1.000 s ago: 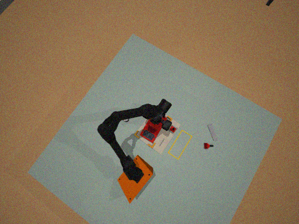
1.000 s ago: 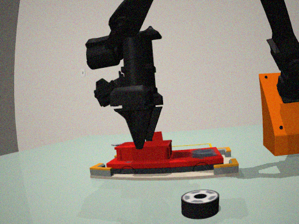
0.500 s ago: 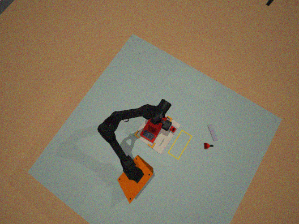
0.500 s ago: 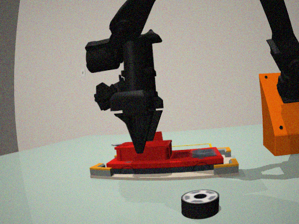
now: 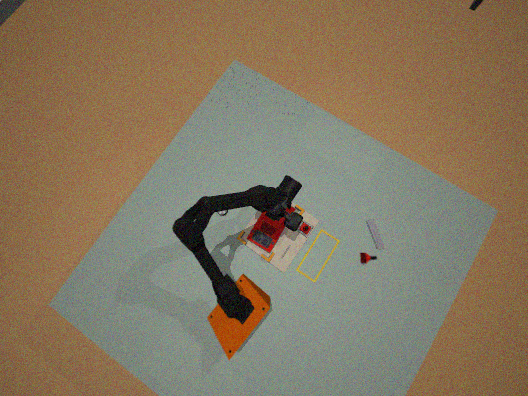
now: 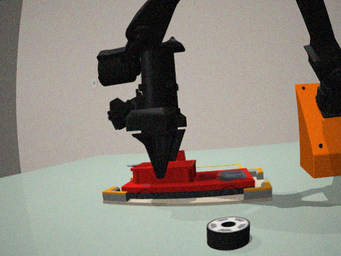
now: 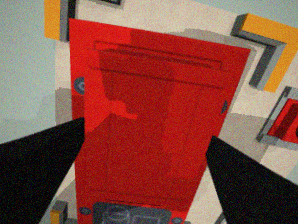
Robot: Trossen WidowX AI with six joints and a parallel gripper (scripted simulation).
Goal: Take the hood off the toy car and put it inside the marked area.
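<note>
Right now the beige fixture plate is 3 cm behind my gripper tip, 3 cm to the right of it and 2 cm below it. Also, from my gripper tip: pale grey strip 18 cm ahead, 36 cm to the right, 3 cm below; then hood 1 cm above.
</note>
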